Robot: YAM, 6 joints.
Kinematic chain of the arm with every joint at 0, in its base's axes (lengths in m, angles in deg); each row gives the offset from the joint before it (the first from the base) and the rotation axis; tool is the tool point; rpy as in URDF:
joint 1: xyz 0 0 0.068 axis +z
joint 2: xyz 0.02 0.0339 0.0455 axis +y
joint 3: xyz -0.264 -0.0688 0 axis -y
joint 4: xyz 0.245 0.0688 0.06 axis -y
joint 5: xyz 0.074 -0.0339 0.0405 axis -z
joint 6: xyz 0.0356 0 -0.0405 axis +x
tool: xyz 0 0 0 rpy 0 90 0
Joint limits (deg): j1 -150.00..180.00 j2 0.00..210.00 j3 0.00..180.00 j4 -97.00..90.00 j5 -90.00..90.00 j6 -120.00..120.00
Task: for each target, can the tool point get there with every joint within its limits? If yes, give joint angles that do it. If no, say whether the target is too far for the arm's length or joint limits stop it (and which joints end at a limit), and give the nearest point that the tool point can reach.
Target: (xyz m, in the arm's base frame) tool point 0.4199 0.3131 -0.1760
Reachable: yes | joints 35.01 186.61 120.16 32.95 -25.82 14.11
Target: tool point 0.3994 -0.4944 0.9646
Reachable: no: too far | nearest point 0.2431 -0.3009 0.6206 | short by 0.425 m
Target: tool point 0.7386 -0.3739 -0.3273
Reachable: no: too far | nearest point 0.5080 -0.2572 -0.1863 | short by 0.294 m
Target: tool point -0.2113 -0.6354 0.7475
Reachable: no: too far | nearest point -0.1476 -0.4440 0.5506 | short by 0.282 m
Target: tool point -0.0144 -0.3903 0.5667
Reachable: yes | joints 90.19 49.04 159.30 44.74 -26.08 1.76
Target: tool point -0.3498 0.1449 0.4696
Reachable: yes | joints -17.55 29.44 160.10 -66.09 -66.59 -89.75
